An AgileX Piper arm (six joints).
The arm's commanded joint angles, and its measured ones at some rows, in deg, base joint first. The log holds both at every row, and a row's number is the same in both.
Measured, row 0: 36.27, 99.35, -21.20, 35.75, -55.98, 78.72
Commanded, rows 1 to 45: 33.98, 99.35, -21.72, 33.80, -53.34, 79.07; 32.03, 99.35, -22.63, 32.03, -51.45, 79.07; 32.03, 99.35, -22.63, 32.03, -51.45, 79.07; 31.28, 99.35, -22.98, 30.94, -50.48, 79.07; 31.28, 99.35, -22.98, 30.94, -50.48, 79.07; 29.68, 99.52, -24.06, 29.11, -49.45, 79.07; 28.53, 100.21, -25.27, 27.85, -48.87, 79.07; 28.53, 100.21, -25.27, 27.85, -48.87, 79.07; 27.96, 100.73, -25.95, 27.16, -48.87, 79.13; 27.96, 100.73, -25.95, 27.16, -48.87, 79.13; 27.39, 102.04, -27.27, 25.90, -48.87, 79.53; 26.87, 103.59, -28.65, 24.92, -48.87, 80.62; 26.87, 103.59, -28.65, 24.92, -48.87, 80.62; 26.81, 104.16, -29.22, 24.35, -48.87, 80.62; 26.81, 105.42, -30.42, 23.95, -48.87, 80.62; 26.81, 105.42, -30.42, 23.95, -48.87, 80.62; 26.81, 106.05, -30.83, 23.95, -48.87, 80.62; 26.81, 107.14, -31.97, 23.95, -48.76, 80.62; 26.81, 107.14, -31.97, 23.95, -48.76, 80.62; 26.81, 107.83, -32.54, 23.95, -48.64, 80.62; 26.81, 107.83, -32.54, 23.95, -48.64, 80.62; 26.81, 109.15, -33.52, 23.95, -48.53, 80.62; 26.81, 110.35, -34.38, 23.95, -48.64, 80.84; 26.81, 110.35, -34.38, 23.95, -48.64, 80.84; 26.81, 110.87, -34.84, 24.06, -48.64, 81.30; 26.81, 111.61, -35.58, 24.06, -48.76, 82.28; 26.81, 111.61, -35.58, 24.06, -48.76, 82.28; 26.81, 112.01, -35.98, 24.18, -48.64, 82.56; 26.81, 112.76, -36.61, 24.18, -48.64, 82.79; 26.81, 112.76, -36.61, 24.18, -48.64, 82.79; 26.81, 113.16, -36.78, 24.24, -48.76, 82.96; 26.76, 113.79, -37.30, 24.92, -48.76, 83.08; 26.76, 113.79, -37.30, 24.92, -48.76, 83.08; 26.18, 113.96, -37.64, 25.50, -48.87, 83.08; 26.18, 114.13, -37.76, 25.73, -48.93, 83.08; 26.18, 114.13, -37.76, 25.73, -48.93, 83.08; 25.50, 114.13, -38.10, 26.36, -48.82, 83.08; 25.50, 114.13, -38.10, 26.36, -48.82, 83.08; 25.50, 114.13, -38.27, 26.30, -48.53, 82.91; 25.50, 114.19, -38.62, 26.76, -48.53, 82.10; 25.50, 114.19, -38.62, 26.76, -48.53, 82.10; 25.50, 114.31, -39.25, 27.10, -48.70, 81.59; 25.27, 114.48, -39.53, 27.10, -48.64, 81.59; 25.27, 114.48, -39.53, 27.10, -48.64, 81.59; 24.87, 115.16, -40.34, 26.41, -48.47, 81.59
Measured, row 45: 25.50, 114.42, -39.13, 27.04, -48.87, 82.68
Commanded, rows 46 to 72: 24.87, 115.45, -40.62, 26.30, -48.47, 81.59; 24.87, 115.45, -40.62, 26.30, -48.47, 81.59; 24.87, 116.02, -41.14, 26.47, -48.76, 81.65; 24.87, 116.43, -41.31, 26.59, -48.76, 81.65; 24.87, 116.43, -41.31, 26.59, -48.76, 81.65; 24.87, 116.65, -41.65, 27.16, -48.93, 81.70; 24.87, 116.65, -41.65, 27.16, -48.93, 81.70; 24.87, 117.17, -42.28, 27.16, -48.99, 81.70; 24.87, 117.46, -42.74, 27.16, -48.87, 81.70; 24.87, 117.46, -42.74, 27.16, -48.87, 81.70; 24.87, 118.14, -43.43, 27.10, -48.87, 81.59; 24.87, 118.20, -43.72, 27.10, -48.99, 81.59; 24.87, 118.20, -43.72, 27.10, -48.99, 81.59; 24.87, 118.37, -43.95, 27.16, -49.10, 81.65; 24.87, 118.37, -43.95, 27.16, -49.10, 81.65; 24.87, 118.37, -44.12, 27.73, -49.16, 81.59; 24.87, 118.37, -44.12, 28.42, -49.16, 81.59; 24.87, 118.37, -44.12, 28.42, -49.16, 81.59; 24.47, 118.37, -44.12, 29.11, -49.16, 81.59; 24.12, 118.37, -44.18, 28.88, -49.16, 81.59; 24.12, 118.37, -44.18, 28.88, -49.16, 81.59; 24.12, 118.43, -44.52, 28.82, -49.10, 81.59; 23.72, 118.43, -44.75, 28.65, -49.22, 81.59; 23.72, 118.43, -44.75, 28.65, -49.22, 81.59; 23.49, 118.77, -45.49, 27.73, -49.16, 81.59; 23.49, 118.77, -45.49, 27.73, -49.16, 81.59; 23.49, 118.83, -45.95, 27.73, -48.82, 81.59
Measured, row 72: 23.89, 118.66, -44.40, 28.76, -47.73, 82.51
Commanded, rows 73 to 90: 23.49, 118.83, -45.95, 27.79, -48.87, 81.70; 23.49, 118.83, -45.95, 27.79, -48.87, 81.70; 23.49, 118.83, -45.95, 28.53, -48.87, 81.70; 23.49, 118.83, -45.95, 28.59, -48.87, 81.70; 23.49, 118.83, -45.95, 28.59, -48.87, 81.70; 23.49, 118.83, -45.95, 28.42, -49.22, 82.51; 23.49, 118.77, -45.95, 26.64, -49.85, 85.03; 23.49, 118.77, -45.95, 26.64, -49.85, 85.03; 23.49, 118.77, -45.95, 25.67, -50.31, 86.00; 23.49, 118.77, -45.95, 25.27, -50.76, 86.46; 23.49, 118.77, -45.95, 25.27, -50.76, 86.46; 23.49, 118.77, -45.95, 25.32, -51.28, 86.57; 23.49, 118.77, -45.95, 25.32, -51.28, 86.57; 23.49, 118.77, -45.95, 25.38, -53.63, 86.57; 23.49, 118.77, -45.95, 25.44, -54.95, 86.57; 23.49, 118.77, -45.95, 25.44, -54.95, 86.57; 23.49, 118.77, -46.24, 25.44, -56.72, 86.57; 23.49, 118.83, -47.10, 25.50, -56.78, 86.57
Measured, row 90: 23.89, 119.35, -44.98, 25.90, -49.56, 86.40
